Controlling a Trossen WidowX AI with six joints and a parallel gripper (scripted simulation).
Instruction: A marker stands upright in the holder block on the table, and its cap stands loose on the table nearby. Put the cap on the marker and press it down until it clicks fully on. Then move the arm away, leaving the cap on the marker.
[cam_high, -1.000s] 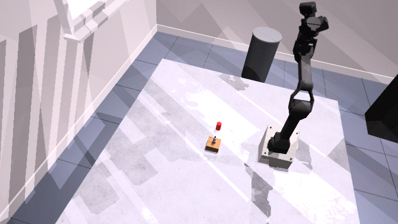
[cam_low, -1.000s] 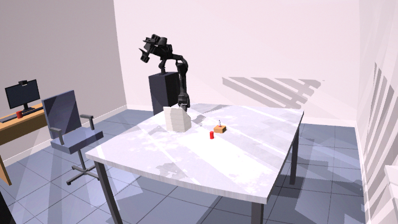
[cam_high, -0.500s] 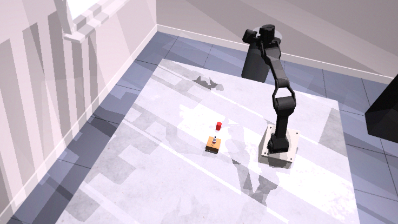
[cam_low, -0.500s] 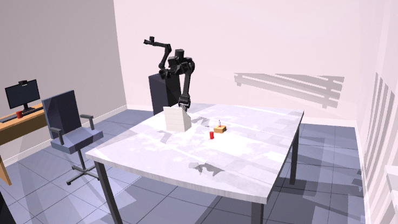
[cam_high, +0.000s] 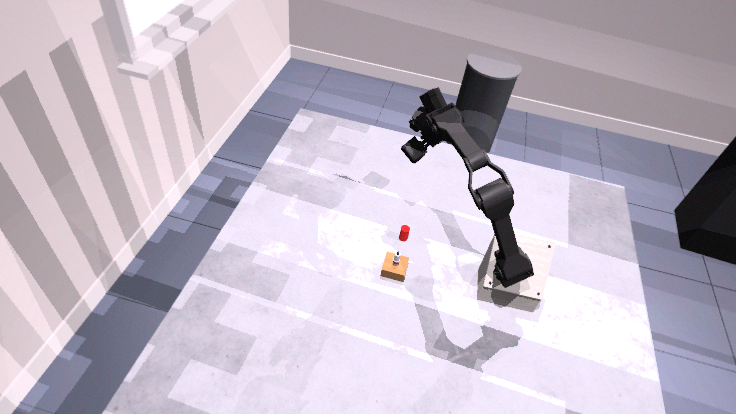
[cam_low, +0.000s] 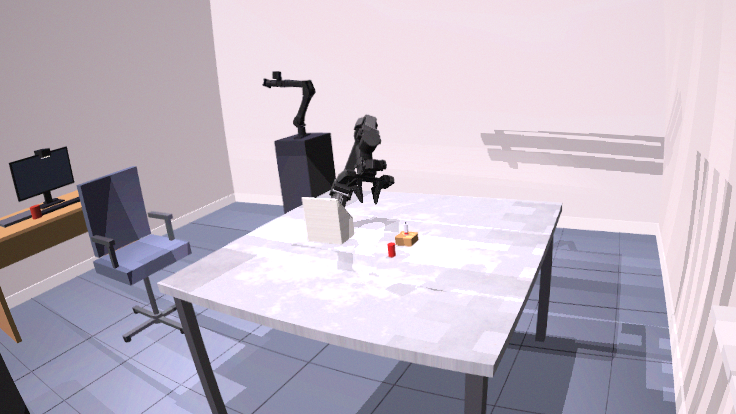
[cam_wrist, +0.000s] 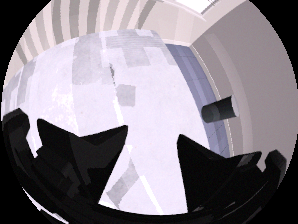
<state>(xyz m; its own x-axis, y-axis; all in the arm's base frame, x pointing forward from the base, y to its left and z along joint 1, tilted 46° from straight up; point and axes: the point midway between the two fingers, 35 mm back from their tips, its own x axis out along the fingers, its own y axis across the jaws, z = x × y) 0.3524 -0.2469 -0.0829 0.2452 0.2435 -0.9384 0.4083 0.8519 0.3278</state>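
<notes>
Right now the red cap is 230 mm below my gripper tip, 160 mm to the left of it and 30 mm behind it.
</notes>
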